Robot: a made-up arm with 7 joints. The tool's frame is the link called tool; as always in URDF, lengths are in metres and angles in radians. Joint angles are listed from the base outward.
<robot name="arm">
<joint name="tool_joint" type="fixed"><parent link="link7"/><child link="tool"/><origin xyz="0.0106 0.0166 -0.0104" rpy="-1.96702 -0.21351 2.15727"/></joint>
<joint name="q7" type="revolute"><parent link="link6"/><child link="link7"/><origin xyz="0.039 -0.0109 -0.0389" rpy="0 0 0"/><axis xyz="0 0.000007 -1"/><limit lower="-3.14" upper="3.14"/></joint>
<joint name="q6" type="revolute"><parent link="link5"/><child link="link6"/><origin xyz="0.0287 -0.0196 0.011" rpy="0 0 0"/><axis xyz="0 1 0.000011"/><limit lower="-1.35" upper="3.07"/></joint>
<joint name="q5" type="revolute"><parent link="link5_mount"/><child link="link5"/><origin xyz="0.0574 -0.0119 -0.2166" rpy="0 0 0"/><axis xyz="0 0.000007 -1"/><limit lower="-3.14" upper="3.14"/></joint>
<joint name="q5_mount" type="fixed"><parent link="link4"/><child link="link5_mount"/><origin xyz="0.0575 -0.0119 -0.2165" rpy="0 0 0"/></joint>
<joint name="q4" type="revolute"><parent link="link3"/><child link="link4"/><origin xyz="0.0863 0.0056 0.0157" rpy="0 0 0"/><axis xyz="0 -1 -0.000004"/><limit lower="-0.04" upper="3.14"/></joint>
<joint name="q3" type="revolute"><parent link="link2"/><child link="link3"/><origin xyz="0.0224 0.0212 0.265" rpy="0 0 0"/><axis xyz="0 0 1"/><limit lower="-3.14" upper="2.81"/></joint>
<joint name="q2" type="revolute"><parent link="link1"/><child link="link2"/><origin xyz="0.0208 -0.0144 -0.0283" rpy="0 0 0"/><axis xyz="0 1 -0.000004"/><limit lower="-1.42" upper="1.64"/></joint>
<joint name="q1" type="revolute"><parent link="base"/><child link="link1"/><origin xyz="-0.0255 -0.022 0.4" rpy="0 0 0"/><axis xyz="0 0 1"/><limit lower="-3.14" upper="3.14"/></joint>
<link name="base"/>
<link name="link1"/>
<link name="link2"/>
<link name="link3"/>
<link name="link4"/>
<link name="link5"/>
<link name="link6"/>
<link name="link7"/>
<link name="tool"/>
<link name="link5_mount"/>
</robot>
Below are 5 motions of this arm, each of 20 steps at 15 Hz.
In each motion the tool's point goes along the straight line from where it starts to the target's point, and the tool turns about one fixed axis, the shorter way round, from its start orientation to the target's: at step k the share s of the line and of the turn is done. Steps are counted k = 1, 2, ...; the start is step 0. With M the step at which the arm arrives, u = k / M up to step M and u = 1 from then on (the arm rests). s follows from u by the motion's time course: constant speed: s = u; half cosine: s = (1 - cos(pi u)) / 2; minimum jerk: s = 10 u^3 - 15 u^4 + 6 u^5.
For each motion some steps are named. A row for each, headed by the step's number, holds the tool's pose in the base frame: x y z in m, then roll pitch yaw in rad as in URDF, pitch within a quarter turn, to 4 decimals.
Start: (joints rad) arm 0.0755 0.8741 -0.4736 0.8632 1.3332 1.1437 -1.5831
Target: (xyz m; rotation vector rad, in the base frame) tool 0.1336 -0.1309 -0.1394 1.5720 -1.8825 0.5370
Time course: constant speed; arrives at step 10
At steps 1, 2, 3, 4, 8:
1: 0.3245 -0.2199 0.0333 -2.6023 -0.8756 2.6604
2: 0.3033 -0.2100 0.0141 -2.6751 -0.9064 2.8735
3: 0.2821 -0.2001 -0.0051 -2.7595 -0.9267 3.0971
4: 0.2609 -0.1902 -0.0243 -2.8509 -0.9348 -2.9562
8: 0.1760 -0.1507 -0.1010 3.1137 -0.8481 -2.0787

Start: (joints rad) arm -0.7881 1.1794 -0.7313 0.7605 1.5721 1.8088 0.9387
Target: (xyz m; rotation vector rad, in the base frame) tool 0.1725 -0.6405 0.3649 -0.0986 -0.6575 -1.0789
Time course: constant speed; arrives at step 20
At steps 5, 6, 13, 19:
5: -0.0449 -0.4226 0.1051 -0.6271 0.2568 -1.4392
6: -0.0304 -0.4371 0.1224 -0.5585 0.2116 -1.3996
13: 0.0710 -0.5388 0.2436 -0.1320 -0.1597 -1.2181
19: 0.1580 -0.6260 0.3476 0.2195 -0.5135 -1.1923

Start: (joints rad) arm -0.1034 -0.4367 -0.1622 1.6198 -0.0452 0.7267 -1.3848
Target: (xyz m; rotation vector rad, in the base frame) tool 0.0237 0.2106 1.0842 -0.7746 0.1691 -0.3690
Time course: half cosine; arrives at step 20
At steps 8, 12, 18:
8: 0.2105 -0.0413 1.0314 -0.7077 0.7684 -1.6244
12: 0.1223 0.0776 1.0563 -0.6175 0.3995 -1.0015
18: 0.0307 0.2012 1.0822 -0.7687 0.0376 -0.4397

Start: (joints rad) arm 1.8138 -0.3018 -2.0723 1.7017 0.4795 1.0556 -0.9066
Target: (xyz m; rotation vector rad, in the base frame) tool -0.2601 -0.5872 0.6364 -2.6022 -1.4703 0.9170
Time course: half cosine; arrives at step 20
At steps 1, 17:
1: 0.4991 -0.2700 0.7248 -2.7545 0.1526 2.5973
17: -0.2185 -0.5698 0.6412 -2.7883 0.4877 1.2033

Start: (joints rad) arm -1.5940 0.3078 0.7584 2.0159 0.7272 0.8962 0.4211
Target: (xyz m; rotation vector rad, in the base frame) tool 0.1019 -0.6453 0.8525 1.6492 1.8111 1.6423
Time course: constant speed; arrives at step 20
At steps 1, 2, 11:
1: 0.2553 -0.6210 0.8246 2.9311 -0.8375 1.4001
2: 0.2472 -0.6223 0.8261 2.8714 -0.8332 1.4438
11: 0.1746 -0.6338 0.8393 2.3826 -0.7238 1.7858

